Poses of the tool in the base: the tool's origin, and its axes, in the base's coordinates. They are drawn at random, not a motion.
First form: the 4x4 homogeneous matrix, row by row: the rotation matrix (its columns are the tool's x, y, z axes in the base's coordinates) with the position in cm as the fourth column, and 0 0 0 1 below. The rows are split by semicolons.
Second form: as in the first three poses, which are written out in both.
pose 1, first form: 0.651 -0.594 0.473 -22.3; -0.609 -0.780 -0.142 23.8; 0.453 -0.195 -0.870 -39.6; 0 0 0 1
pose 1, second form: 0.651 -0.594 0.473 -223; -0.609 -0.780 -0.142 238; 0.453 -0.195 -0.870 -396; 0 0 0 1
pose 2, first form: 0.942 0.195 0.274 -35.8; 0.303 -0.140 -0.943 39.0; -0.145 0.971 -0.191 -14.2; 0 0 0 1
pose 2, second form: 0.942 0.195 0.274 -358; 0.303 -0.140 -0.943 390; -0.145 0.971 -0.191 -142; 0 0 0 1
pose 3, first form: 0.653 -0.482 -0.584 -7.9; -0.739 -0.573 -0.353 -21.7; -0.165 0.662 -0.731 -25.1; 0 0 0 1
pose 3, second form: 0.653 -0.482 -0.584 -79; -0.739 -0.573 -0.353 -217; -0.165 0.662 -0.731 -251; 0 0 0 1
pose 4, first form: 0.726 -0.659 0.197 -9.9; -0.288 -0.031 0.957 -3.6; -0.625 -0.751 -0.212 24.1; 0 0 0 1
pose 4, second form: 0.726 -0.659 0.197 -99; -0.288 -0.031 0.957 -36; -0.625 -0.751 -0.212 241; 0 0 0 1
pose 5, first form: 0.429 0.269 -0.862 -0.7; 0.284 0.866 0.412 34.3; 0.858 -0.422 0.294 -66.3; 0 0 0 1
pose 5, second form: 0.429 0.269 -0.862 -7; 0.284 0.866 0.412 343; 0.858 -0.422 0.294 -663; 0 0 0 1
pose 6, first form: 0.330 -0.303 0.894 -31.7; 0.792 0.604 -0.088 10.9; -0.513 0.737 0.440 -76.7; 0 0 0 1
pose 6, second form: 0.330 -0.303 0.894 -317; 0.792 0.604 -0.088 109; -0.513 0.737 0.440 -767; 0 0 0 1
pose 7, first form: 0.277 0.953 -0.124 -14.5; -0.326 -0.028 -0.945 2.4; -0.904 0.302 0.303 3.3; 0 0 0 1
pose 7, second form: 0.277 0.953 -0.124 -145; -0.326 -0.028 -0.945 24; -0.904 0.302 0.303 33; 0 0 0 1
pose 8, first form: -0.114 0.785 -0.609 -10.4; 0.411 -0.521 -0.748 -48.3; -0.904 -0.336 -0.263 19.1; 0 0 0 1
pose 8, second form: -0.114 0.785 -0.609 -104; 0.411 -0.521 -0.748 -483; -0.904 -0.336 -0.263 191; 0 0 0 1
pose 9, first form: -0.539 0.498 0.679 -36.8; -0.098 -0.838 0.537 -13.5; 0.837 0.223 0.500 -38.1; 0 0 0 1
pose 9, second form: -0.539 0.498 0.679 -368; -0.098 -0.838 0.537 -135; 0.837 0.223 0.500 -381; 0 0 0 1
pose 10, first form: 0.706 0.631 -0.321 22.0; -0.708 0.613 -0.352 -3.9; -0.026 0.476 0.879 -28.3; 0 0 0 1
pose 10, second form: 0.706 0.631 -0.321 220; -0.708 0.613 -0.352 -39; -0.026 0.476 0.879 -283; 0 0 0 1
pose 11, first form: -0.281 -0.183 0.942 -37.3; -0.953 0.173 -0.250 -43.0; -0.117 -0.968 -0.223 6.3; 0 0 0 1
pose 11, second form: -0.281 -0.183 0.942 -373; -0.953 0.173 -0.250 -430; -0.117 -0.968 -0.223 63; 0 0 0 1
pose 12, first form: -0.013 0.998 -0.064 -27.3; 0.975 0.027 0.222 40.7; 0.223 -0.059 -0.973 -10.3; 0 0 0 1
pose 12, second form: -0.013 0.998 -0.064 -273; 0.975 0.027 0.222 407; 0.223 -0.059 -0.973 -103; 0 0 0 1
